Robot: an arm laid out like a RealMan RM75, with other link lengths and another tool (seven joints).
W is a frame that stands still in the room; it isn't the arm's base.
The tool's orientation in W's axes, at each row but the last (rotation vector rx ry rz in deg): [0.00, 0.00, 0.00]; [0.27, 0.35, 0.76]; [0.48, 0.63, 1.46]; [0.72, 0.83, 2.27]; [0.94, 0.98, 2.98]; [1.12, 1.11, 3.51]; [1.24, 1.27, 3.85]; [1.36, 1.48, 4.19]
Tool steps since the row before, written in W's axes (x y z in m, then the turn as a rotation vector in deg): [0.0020, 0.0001, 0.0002, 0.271, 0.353, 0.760]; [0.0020, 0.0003, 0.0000, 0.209, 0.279, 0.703]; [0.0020, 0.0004, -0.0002, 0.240, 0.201, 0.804]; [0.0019, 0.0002, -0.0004, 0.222, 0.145, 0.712]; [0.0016, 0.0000, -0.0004, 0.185, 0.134, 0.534]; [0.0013, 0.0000, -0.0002, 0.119, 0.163, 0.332]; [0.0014, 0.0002, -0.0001, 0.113, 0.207, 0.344]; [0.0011, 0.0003, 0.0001, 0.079, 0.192, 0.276]
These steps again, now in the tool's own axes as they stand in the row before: [0.0020, 0.0001, 0.0002, 0.271, 0.353, 0.760]; [0.0020, 0.0003, 0.0000, 0.208, 0.280, 0.703]; [0.0020, 0.0003, -0.0002, 0.236, 0.202, 0.805]; [0.0019, 0.0001, -0.0004, 0.217, 0.145, 0.713]; [0.0016, -0.0001, -0.0004, 0.183, 0.133, 0.535]; [0.0013, -0.0001, -0.0002, 0.123, 0.162, 0.331]; [0.0014, 0.0001, -0.0001, 0.119, 0.207, 0.342]; [0.0011, 0.0002, 0.0001, 0.086, 0.192, 0.274]
